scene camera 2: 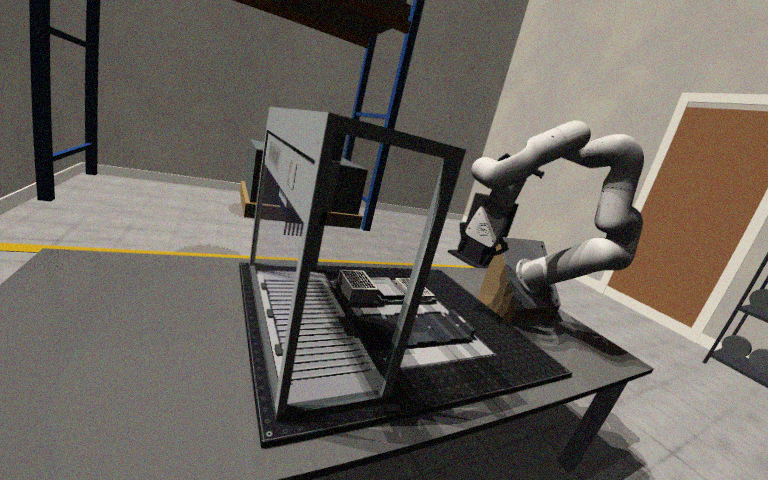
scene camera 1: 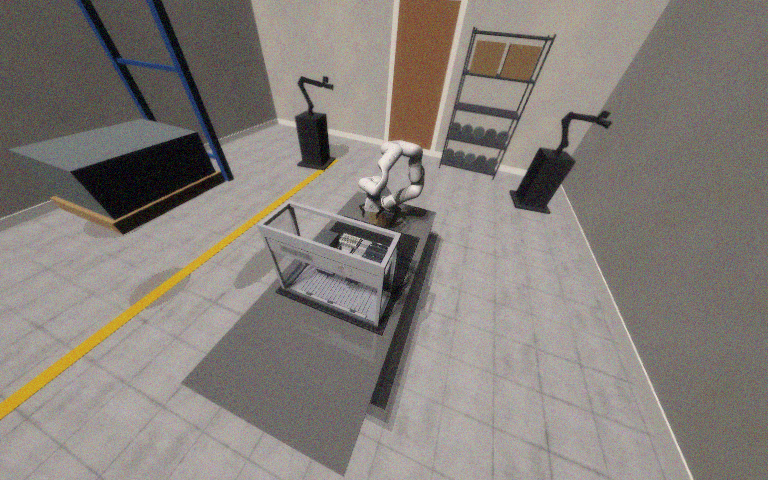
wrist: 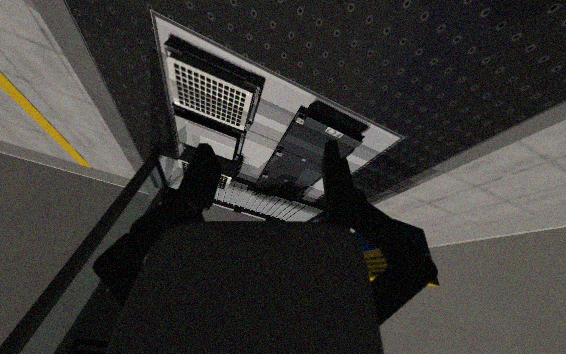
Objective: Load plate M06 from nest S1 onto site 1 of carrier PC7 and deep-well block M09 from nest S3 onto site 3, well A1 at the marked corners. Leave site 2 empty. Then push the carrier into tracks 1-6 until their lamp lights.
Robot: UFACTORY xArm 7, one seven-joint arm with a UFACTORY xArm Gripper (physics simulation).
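Places are measured from the arm's base along level axes (x right, y back, z down), in centimetres.
Where they show: gripper, fingertip midpoint: (scene camera 2: 471, 258) (scene camera 1: 369, 217) (wrist: 269, 154); arm's base, origin of the base link: (scene camera 2: 527, 276) (scene camera 1: 386, 203).
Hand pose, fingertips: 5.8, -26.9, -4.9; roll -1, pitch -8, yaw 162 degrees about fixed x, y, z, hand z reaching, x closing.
Observation:
Things, the pixels of their centre, and the offset from my fingertips, as dx, dy, dz. Level surfaces: height alone.
- Carrier PC7, body centre: (wrist: 294, 171) (scene camera 2: 415, 326) (scene camera 1: 370, 260) -7.4, -23.5, +16.8
- white gridded plate, body centre: (wrist: 212, 96) (scene camera 2: 414, 288) (scene camera 1: 350, 240) +11.4, -9.4, +16.4
- smooth white piece, body centre: (wrist: 207, 137) (scene camera 2: 386, 287) +13.2, -20.0, +16.4
- tall gridded block, body centre: (wrist: 208, 170) (scene camera 2: 357, 285) +13.7, -30.9, +15.0
- framed enclosure, body centre: (wrist: 226, 268) (scene camera 2: 389, 235) (scene camera 1: 350, 242) +2.0, -32.8, -5.7
- dark perforated base, its level: dz +18.3
Carrier PC7 (wrist: 295, 160) (scene camera 2: 438, 329) is a dark tray lying on the pale board, with no labware seen on it. In the wrist view, a white gridded plate (wrist: 212, 94) sits in the nearest nest and a smooth white piece (wrist: 210, 140) in the middle one. The farthest nest is mostly behind a finger. In scene camera 2, a tall gridded block (scene camera 2: 359, 287) stands at the track end of the nest row. Nest and plate labels cannot be read. My gripper (wrist: 269, 154) is open and empty, above and back from nests and carrier. The striped tracks (scene camera 2: 325, 336) (wrist: 270, 202) lie beyond.
A framed enclosure (scene camera 1: 325, 240) (scene camera 2: 310, 254) with posts and a top hood stands over the tracks. Its near post crosses the carrier in scene camera 2. A dark perforated base (scene camera 2: 509, 353) (wrist: 450, 65) surrounds the pale board. A wooden block (scene camera 2: 493, 285) is by the arm's base.

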